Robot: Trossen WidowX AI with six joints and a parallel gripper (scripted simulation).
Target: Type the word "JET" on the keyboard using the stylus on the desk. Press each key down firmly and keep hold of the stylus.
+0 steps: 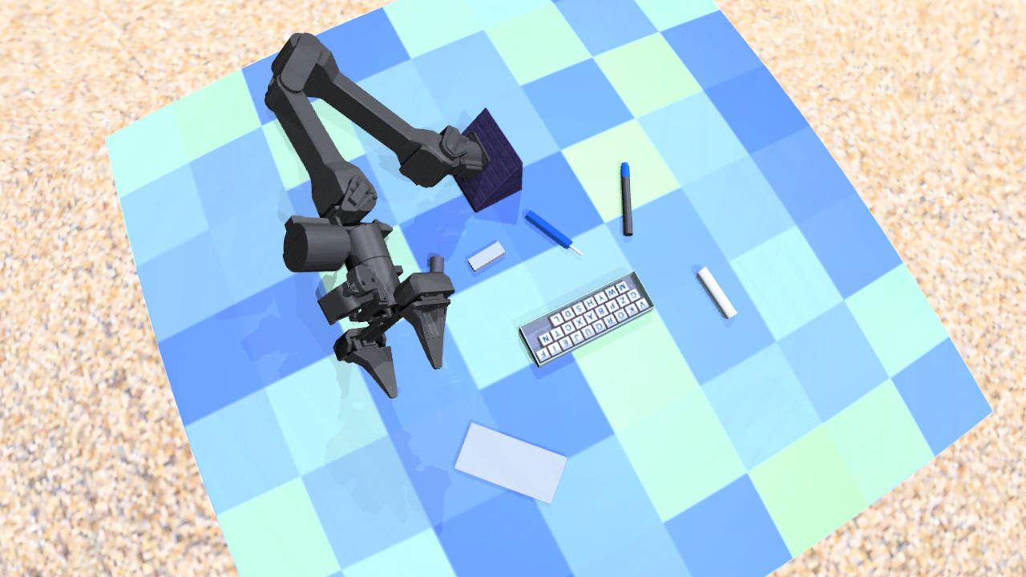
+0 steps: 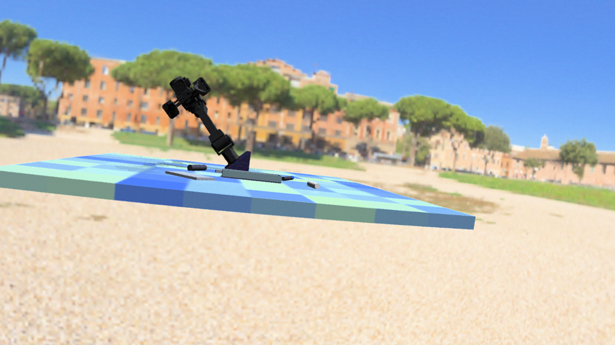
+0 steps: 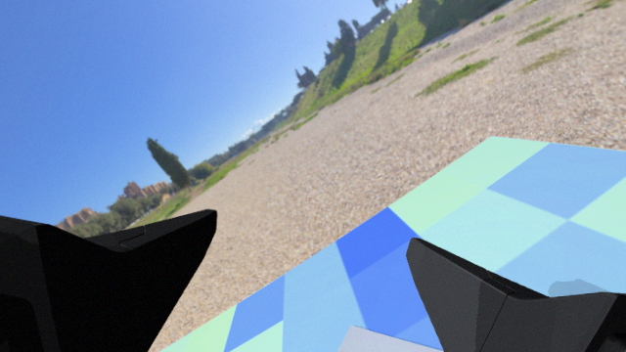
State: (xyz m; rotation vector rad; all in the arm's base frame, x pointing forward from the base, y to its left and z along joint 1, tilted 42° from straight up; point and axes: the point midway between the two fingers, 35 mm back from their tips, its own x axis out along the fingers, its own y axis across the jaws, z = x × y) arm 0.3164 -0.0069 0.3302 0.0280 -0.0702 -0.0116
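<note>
My gripper tip is 31 cm to the right of the stylus, 26 cm above it and 16 cm past it. From my gripper tip the other things lie so: dark cylinder 26 cm below, 18 cm behind, 7 cm to the left; white cylinder 50 cm to the left, 26 cm below, 4 cm ahead; small grey block 27 cm below, 20 cm behind, 18 cm to the left.
</note>
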